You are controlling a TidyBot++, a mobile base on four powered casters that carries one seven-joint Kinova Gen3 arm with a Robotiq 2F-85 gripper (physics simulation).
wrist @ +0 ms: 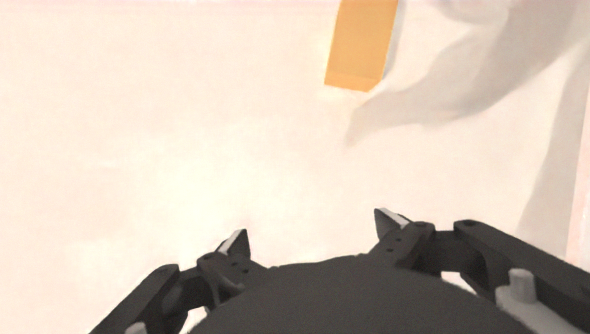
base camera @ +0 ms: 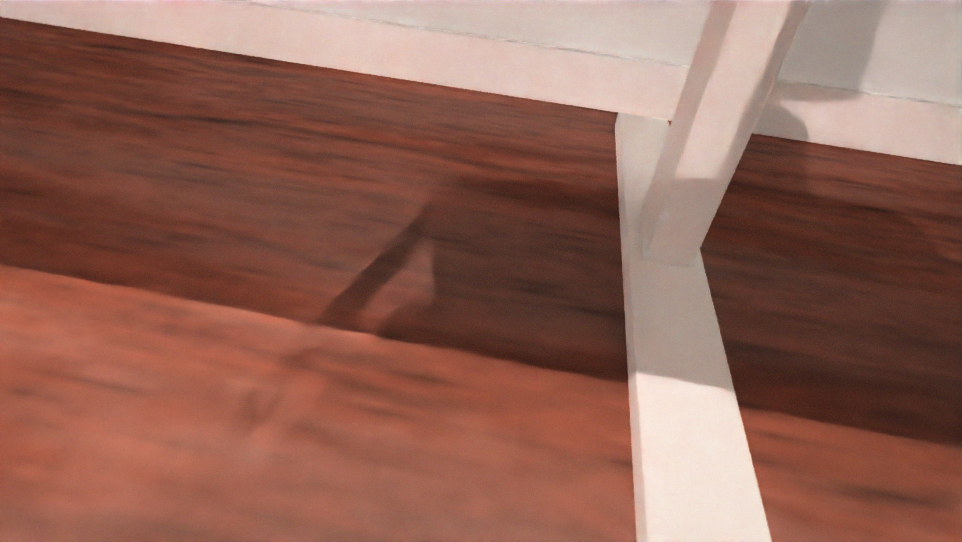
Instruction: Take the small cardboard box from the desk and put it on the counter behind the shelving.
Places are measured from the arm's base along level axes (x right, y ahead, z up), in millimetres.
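Pixels of known places: gripper, fingertip midpoint: [wrist: 311,232].
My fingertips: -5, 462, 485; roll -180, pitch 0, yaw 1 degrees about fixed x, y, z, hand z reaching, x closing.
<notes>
Behind a point stands the place of what it marks, as x, y, z.
The small cardboard box [wrist: 359,45] @[77, 624, 373] is orange-tan and lies on the white desk top [wrist: 125,125] @[-234, 588, 323] at the upper edge of the wrist view, right of the middle. Part of it is cut off by the edge of that view. My gripper [wrist: 311,232] @[-5, 462, 485] is open, with its two fingertips wide apart over the white surface and nothing between them. The box is beyond the fingertips, apart from them. The gripper does not show in the base camera view. The counter behind the shelving does not show in either view.
In the base camera view, a white slanted post [base camera: 723,127] @[226, 519, -220] meets a white floor beam [base camera: 683,403] right of the middle. A white baseboard [base camera: 403,63] @[-91, 1046, -369] runs along the wall above the red-brown wood floor [base camera: 201,403] @[-186, 352, -397]. Shadows fall on the floor and the desk.
</notes>
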